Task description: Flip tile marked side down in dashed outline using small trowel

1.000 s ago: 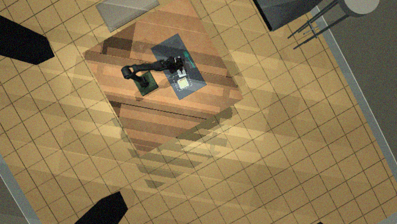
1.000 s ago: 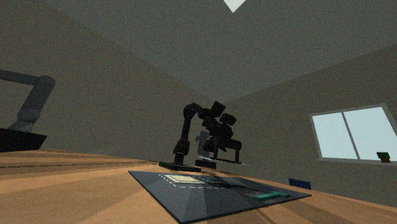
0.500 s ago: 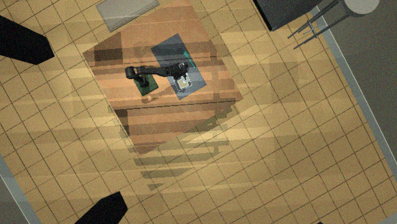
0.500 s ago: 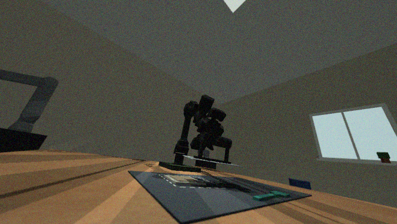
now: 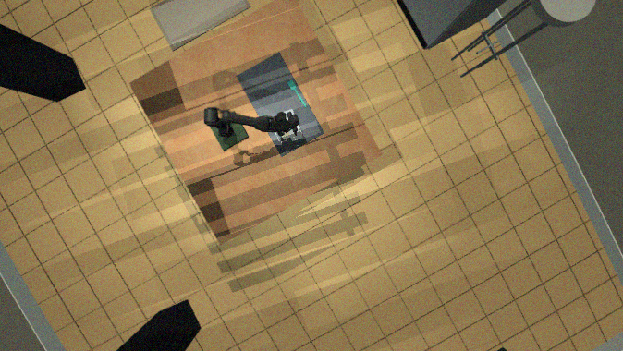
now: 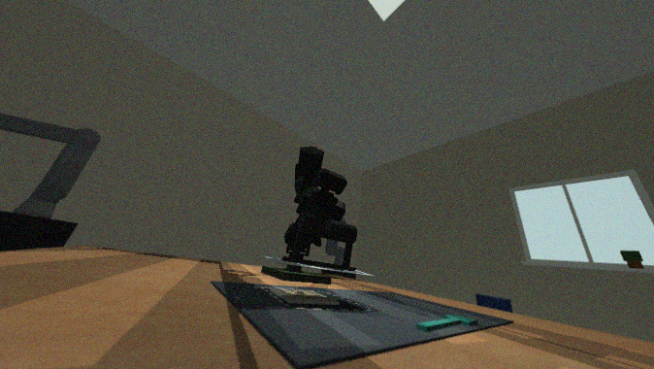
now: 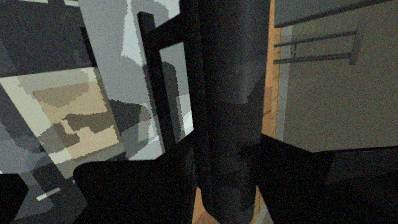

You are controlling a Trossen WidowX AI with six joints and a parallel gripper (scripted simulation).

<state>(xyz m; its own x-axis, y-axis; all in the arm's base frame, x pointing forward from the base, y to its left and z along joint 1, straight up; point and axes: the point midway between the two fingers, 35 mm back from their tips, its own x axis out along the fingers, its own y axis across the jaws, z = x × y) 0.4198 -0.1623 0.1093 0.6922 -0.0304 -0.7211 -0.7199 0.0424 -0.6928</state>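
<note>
My gripper tip is now 240 mm to the right of the teal T-shaped tool, 100 mm above it and 90 mm short of it. From my gripper tip the other things lie so: mat 200 mm to the left, 120 mm below, 50 mm behind; then tile 100 mm below, 70 mm behind, 20 mm to the left.
</note>
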